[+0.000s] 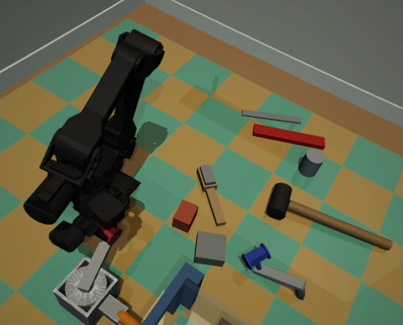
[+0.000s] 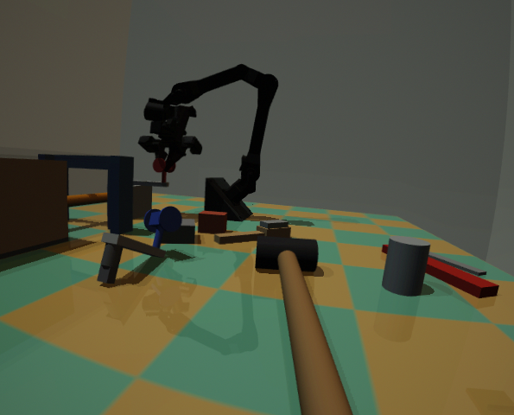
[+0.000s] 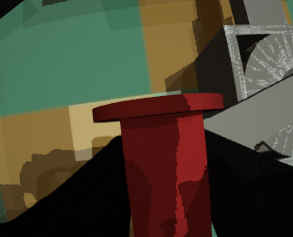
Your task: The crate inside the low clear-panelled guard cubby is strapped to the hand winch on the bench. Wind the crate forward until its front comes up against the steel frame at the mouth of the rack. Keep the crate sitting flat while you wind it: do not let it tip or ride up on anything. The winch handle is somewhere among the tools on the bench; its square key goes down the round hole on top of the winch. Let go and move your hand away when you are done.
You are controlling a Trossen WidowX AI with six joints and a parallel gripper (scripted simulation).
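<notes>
Now: the red cylindrical grip 1 cm behind my gripper tip. The rest, counted from my gripper tip: grey block (17 cm ahead, 16 cm to the left, 12 cm below); then red-knobbed winch handle (4 cm to the right, 3 cm below); then boxy winch (10 cm to the right, 10 cm below).
</notes>
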